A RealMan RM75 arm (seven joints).
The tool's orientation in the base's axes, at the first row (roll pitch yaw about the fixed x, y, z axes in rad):
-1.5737 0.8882 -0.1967
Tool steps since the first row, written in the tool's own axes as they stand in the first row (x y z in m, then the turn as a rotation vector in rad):
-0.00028 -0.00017 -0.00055 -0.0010 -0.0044 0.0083
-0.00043 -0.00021 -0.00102 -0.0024 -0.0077 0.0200
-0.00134 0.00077 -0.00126 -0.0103 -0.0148 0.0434
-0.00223 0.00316 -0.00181 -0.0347 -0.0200 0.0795
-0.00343 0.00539 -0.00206 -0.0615 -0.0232 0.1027
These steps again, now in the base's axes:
-0.00015 -0.00053 0.00033 0.0043 0.0076 0.0035
-0.00030 -0.00098 0.00047 0.0082 0.0188 0.0067
-0.00166 -0.00096 0.00056 0.0133 0.0416 0.0172
-0.00414 -0.00103 -0.00026 0.0091 0.0793 0.0394
-0.00662 -0.00080 -0.00073 -0.0005 0.1049 0.0622

